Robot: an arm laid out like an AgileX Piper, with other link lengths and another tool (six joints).
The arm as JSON. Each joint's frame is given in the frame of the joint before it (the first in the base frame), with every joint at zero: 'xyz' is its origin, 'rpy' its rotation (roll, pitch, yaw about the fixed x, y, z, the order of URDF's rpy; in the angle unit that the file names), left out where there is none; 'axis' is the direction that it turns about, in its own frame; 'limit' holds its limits. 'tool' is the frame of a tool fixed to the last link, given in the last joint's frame.
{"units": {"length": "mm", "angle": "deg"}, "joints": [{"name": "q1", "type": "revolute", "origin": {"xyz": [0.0, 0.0, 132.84], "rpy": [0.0, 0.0, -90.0]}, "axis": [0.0, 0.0, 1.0], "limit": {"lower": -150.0, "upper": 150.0}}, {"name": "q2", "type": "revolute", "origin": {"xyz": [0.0, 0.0, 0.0], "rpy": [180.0, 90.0, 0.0]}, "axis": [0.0, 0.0, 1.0], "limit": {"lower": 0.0, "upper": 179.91}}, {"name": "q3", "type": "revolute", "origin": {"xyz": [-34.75, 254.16, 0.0], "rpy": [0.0, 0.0, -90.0]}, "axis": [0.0, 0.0, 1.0], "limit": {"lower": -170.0, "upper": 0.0}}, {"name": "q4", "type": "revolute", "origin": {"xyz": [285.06, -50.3, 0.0], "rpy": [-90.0, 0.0, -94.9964]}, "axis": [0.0, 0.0, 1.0], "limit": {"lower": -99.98, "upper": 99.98}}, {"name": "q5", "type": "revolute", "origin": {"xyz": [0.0, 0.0, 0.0], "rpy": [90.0, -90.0, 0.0]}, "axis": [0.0, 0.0, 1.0], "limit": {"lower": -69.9, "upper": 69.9}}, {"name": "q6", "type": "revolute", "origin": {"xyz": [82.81, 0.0, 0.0], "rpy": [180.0, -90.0, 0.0]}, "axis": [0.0, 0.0, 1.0], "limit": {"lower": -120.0, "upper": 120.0}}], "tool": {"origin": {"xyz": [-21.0, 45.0, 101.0], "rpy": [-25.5, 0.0, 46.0]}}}
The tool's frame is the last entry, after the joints.
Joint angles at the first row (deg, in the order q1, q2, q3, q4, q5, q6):
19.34 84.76 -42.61 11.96 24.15 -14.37
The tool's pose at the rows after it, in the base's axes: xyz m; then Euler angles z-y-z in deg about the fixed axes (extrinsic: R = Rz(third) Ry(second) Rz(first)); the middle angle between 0 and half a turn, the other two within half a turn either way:
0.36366, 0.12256, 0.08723, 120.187, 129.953, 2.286
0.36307, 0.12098, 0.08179, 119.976, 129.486, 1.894
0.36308, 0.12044, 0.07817, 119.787, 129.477, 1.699
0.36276, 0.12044, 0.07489, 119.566, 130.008, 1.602
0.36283, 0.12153, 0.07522, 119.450, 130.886, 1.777
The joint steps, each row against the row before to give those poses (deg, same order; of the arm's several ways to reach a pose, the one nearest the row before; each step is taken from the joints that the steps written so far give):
0.00 0.51 1.99 0.03 -3.25 -0.05
0.00 0.54 0.98 0.00 -1.95 -0.06
0.00 0.55 0.29 0.01 -0.82 -0.07
0.00 0.54 -0.09 -0.01 0.12 -0.02
0.00 0.15 -0.75 -0.03 1.48 0.00

